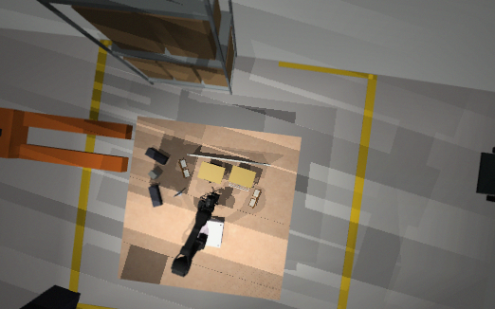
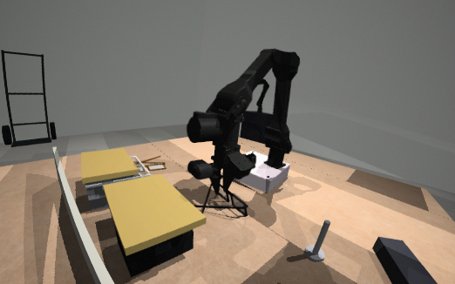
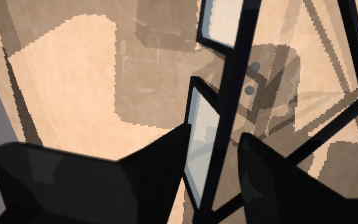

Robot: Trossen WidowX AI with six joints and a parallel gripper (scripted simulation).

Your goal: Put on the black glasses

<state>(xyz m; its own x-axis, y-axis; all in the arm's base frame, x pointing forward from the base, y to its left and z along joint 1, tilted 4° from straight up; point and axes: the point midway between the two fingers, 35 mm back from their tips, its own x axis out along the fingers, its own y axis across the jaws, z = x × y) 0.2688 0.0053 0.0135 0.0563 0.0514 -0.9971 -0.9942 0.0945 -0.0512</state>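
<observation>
Right now my gripper tip is 20 mm past the grey peg and 280 mm to the right of it. Round my gripper tip: white cube (70 mm ahead, 500 mm to the left); then long white rail (350 mm ahead, 30 mm to the right, 30 mm above).
</observation>
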